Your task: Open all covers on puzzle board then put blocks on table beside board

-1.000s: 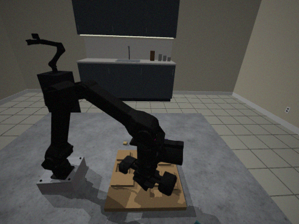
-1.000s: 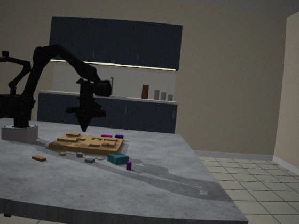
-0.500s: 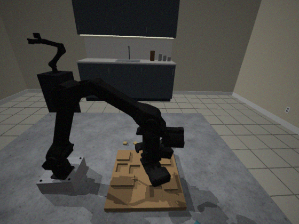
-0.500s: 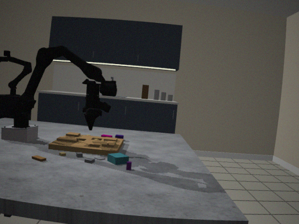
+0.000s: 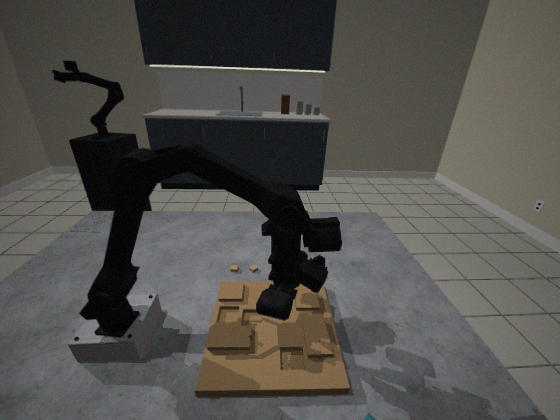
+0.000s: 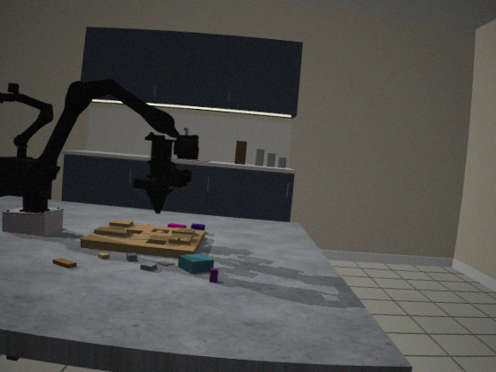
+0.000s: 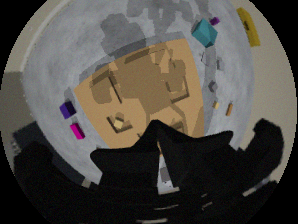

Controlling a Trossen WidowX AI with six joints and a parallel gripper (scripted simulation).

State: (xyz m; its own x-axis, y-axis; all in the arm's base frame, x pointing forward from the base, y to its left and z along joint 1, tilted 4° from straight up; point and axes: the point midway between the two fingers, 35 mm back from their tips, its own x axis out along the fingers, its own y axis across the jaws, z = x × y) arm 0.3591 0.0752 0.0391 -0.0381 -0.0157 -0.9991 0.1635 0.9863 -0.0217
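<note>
Now: the tan puzzle board 30 mm behind my gripper tip, 20 mm to the left of it and 70 mm below it. From my gripper tip the other things lie so: purple block 50 mm ahead, 240 mm to the left, 70 mm below; magenta block 20 mm behind, 260 mm to the left, 80 mm below; teal block 170 mm ahead, 200 mm to the right, 70 mm below.
</note>
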